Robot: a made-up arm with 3 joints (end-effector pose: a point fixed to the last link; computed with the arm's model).
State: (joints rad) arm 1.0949 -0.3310 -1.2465
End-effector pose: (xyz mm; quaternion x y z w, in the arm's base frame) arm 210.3 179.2 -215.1 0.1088 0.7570 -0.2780 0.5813
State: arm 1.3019 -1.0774 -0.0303
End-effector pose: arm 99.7 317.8 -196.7 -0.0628 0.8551 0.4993 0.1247
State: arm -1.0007 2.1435 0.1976
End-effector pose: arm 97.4 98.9 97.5 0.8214 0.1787 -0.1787 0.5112
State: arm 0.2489 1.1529 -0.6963
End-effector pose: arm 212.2 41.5 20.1 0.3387 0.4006 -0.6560 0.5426
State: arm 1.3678 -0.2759 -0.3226
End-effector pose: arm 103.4 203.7 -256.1 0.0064 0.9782 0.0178 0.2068
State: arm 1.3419 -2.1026 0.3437
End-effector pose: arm 46.8 331.8 -55.8 0.1994 -0.3830 -0.9018 0.0189
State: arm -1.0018 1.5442 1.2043
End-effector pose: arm 153.0 106.4 166.9 0.3396 0.4916 0.1917 0.7786
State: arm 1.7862 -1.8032 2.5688
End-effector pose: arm 5.6 267.7 -130.2 0.4011 0.4298 -0.7129 0.3824
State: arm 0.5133 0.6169 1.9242
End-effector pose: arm 211.5 145.3 -58.2 0.0360 -0.8877 -0.4535 0.0710
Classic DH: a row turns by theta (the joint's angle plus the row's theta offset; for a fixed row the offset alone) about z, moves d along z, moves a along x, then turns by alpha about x. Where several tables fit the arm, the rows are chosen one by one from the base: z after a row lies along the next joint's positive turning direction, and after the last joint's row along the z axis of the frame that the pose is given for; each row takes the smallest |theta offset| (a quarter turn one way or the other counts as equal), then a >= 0, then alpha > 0; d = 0 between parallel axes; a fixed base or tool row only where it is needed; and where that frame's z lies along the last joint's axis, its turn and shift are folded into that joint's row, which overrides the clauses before.
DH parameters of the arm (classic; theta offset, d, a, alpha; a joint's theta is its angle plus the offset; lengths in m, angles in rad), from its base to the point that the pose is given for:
base (fixed): 0 0.0568 0.0459 -1.5708
joint 1: 0 0.2035 0.1601 -1.5708
joint 2: 0.0619 -0.0481 0.1069 2.4132
joint 3: -1.5246 -0.0649 -0.0241 -1.5296
tool (fixed): 2.2983 0.0426 0 0

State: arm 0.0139 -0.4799 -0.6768
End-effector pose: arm 366.9 224.4 57.1 0.0394 0.5416 0.0158 0.8396
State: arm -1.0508 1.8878 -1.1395
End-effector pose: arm 53.4 89.0 107.6 0.8092 -0.1426 -0.5291 0.2118
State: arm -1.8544 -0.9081 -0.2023
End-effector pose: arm -23.3 298.5 331.6 -0.3686 -0.1925 -0.0266 0.9091
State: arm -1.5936 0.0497 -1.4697
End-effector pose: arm 12.7 117.9 344.5 0.5190 -0.4529 -0.0327 0.7241
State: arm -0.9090 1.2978 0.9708
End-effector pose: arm 179.8 96.0 177.4 0.3090 0.5199 0.1081 0.7890
